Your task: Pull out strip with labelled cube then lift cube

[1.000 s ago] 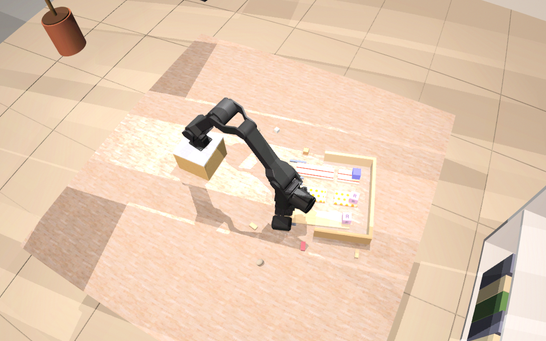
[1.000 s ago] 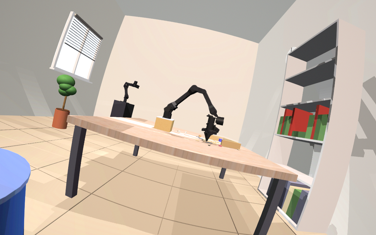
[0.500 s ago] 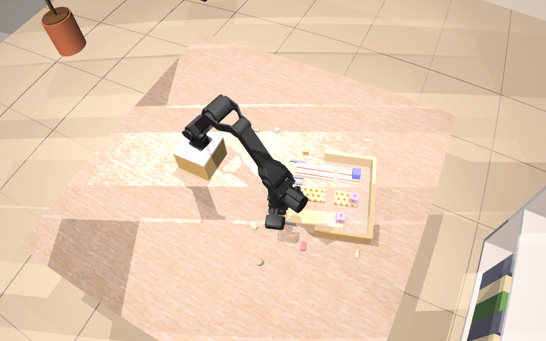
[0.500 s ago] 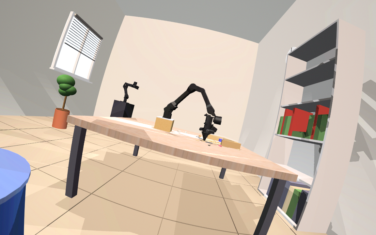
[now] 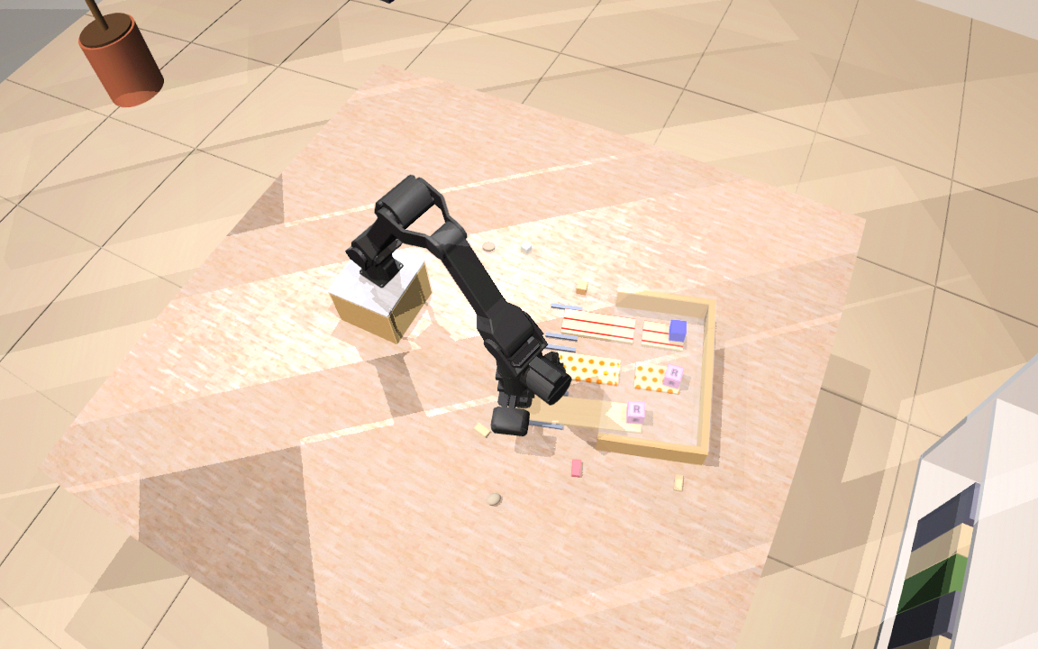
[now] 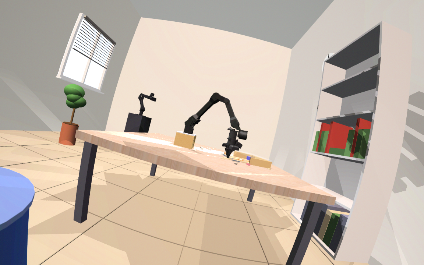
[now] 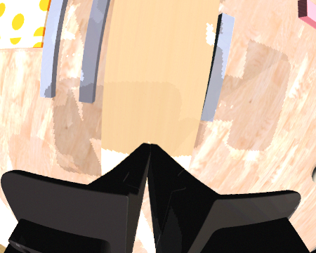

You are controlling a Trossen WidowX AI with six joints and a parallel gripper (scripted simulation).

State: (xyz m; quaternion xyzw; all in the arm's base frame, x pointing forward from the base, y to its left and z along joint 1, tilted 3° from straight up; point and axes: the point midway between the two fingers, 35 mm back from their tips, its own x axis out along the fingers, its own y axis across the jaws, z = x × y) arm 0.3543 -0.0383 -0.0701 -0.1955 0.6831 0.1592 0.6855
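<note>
Now: gripper tip 160 mm short of the pink block and 40 mm to the left of it. From my gripper tip the other things lie so: tan cube (60 mm behind, 280 mm to the left).
</note>
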